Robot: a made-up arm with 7 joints. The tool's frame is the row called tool.
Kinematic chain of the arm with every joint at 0, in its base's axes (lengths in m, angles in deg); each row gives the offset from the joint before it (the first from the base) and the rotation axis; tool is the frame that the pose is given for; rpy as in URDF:
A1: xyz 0 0 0.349 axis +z
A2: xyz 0 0 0 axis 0 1 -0.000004
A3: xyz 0 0 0.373 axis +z
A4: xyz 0.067 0 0 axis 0 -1 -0.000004
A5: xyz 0.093 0 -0.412 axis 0 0.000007 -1
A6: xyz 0 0 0 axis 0 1 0.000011
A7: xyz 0.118 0 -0.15 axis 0 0.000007 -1
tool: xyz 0 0 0 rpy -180 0 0
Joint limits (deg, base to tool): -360..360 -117.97..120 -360..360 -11..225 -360..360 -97..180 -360..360
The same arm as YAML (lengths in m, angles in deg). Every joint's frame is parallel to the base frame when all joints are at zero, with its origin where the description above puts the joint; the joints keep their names.
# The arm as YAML. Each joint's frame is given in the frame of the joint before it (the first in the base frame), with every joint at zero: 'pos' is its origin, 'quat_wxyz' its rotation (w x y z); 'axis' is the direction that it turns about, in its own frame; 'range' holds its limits. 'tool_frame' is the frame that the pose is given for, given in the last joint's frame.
length_unit: m
angle_unit: deg
joints:
  - joint: A1
    pos: [0.0, 0.0, 0.349]
    quat_wxyz: [1.0, 0.0, 0.0, 0.0]
    axis: [0.0, 0.0, 1.0]
    range: [-360.0, 360.0]
  - joint: A2
    pos: [0.0, 0.0, 0.0]
    quat_wxyz: [1.0, 0.0, 0.0, 0.0]
    axis: [0.0, 1.0, 0.0]
    range: [-117.97, 120.0]
  - joint: A3
    pos: [0.0, 0.0, 0.373]
    quat_wxyz: [1.0, 0.0, 0.0, 0.0]
    axis: [0.0, 0.0, 1.0]
    range: [-360.0, 360.0]
  - joint: A4
    pos: [0.067, 0.0, 0.0]
    quat_wxyz: [1.0, 0.0, 0.0, 0.0]
    axis: [0.0, -1.0, 0.0]
    range: [-11.0, 225.0]
  - joint: A5
    pos: [0.093, 0.0, -0.412]
    quat_wxyz: [1.0, 0.0, 0.0, 0.0]
    axis: [0.0, 0.0, -1.0]
    range: [-360.0, 360.0]
  - joint: A6
    pos: [0.0, 0.0, 0.0]
    quat_wxyz: [1.0, 0.0, 0.0, 0.0]
    axis: [0.0, 1.0, 0.0]
    range: [-97.0, 180.0]
  - joint: A7
    pos: [0.118, 0.0, -0.15]
    quat_wxyz: [1.0, 0.0, 0.0, 0.0]
    axis: [0.0, 0.0, -1.0]
    range: [-360.0, 360.0]
tool_frame:
  pos: [0.0, 0.0, 0.0]
  quat_wxyz: [0.0, 1.0, 0.0, 0.0]

